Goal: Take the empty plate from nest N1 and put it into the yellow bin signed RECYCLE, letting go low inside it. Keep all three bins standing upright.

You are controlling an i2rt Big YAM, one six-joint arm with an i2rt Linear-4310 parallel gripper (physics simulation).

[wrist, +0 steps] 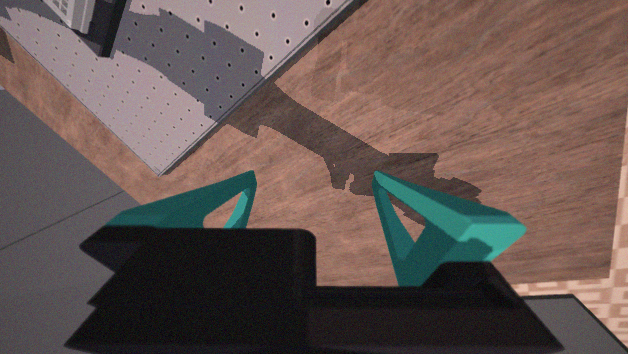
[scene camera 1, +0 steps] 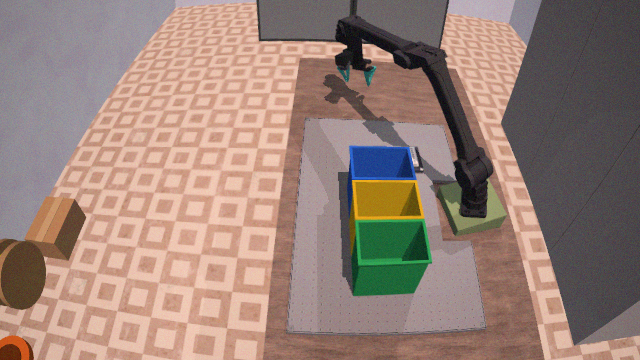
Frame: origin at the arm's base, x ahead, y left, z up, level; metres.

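Seen in the pictures: gripper, fingertip midpoint: (wrist: 314, 177) (scene camera 1: 357, 83); arm's base, link origin: (scene camera 1: 473, 202).
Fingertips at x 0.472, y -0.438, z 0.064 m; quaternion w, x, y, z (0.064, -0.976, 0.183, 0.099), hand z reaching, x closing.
Offsets run from my fingertips to a thing's top centre. Level surfaces: height alone.
The yellow bin @(dx -0.182, dy +0.616, dz +0.079 m) (scene camera 1: 387, 200) stands upright between the blue bin @(dx -0.149, dy +0.487, dz +0.079 m) (scene camera 1: 382, 162) and the green bin @(dx -0.215, dy +0.744, dz +0.079 m) (scene camera 1: 390, 277), both also upright. No RECYCLE sign can be read. A light, grid-patterned piece @(dx -0.200, dy +0.279, dz -0.074 m) (scene camera 1: 414, 156) (wrist: 80, 15), which looks like the plate, sits in a dark holder (scene camera 1: 419, 165) (wrist: 108, 35) beside the blue bin, on the arm-base side. The blue bin partly hides it in the scene view, and the frame edge cuts it in the wrist view. The label N1 cannot be read. My gripper (scene camera 1: 358, 83) (wrist: 314, 177) is open and empty, high above the far end of the table, away from bins and holder.
A grey perforated mat @(dz -0.100 m) (scene camera 1: 320, 300) (wrist: 150, 145) lies under the bins on the wooden table @(dz -0.113 m) (scene camera 1: 505, 300) (wrist: 500, 100). The arm stands on a green base block (scene camera 1: 480, 227) at the right. Dark cabinets (scene camera 1: 305, 20) stand beyond the table. A cardboard box (scene camera 1: 55, 225) is on the left.
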